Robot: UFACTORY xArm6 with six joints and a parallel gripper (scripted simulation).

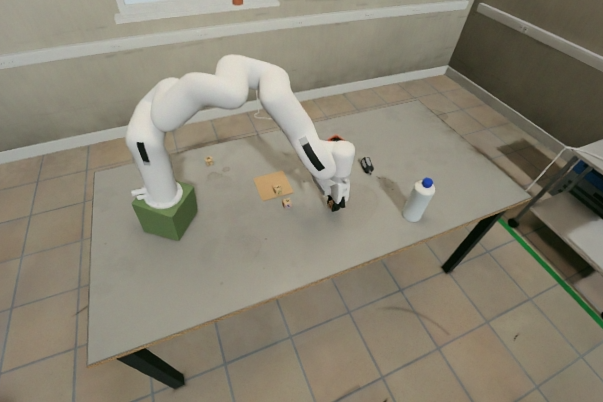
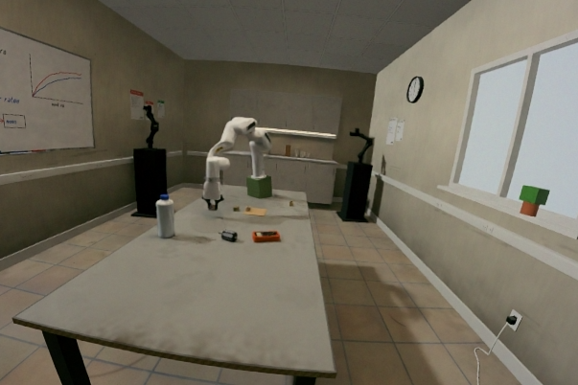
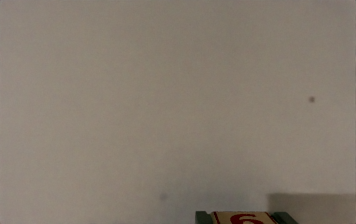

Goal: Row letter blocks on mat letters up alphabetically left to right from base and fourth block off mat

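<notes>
Now: the tan mat 250 mm to the left of my hand, 150 mm behind it and 60 mm below it. The rest, counted from my hand: white bottle: 290 mm ahead, 150 mm to the right, 30 mm above; then orange meter: 340 mm to the left, 250 mm ahead, 50 mm below; then small black object: 280 mm ahead, 150 mm to the left, 50 mm below.
</notes>
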